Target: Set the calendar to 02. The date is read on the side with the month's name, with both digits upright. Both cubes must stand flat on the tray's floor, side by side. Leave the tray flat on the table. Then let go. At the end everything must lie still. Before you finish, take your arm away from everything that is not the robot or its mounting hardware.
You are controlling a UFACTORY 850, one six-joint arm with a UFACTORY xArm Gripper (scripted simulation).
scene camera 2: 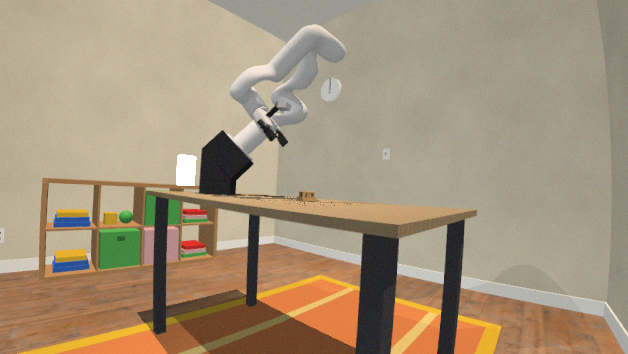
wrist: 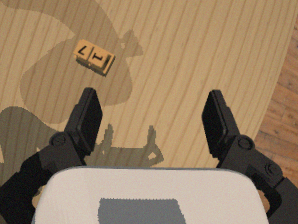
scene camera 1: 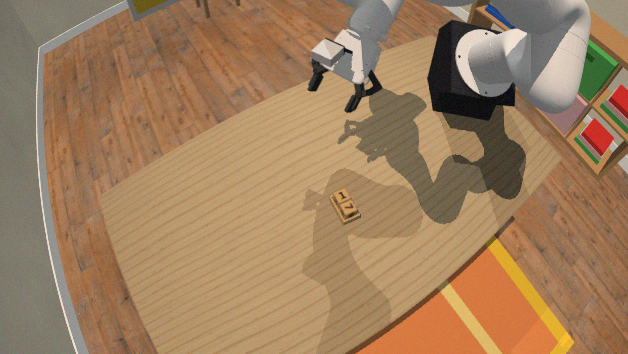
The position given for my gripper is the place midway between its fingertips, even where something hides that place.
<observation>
I see my gripper [scene camera 1: 329, 101].
My gripper shows as well in scene camera 2 [scene camera 2: 279, 142] and in the wrist view [wrist: 152, 101].
</observation>
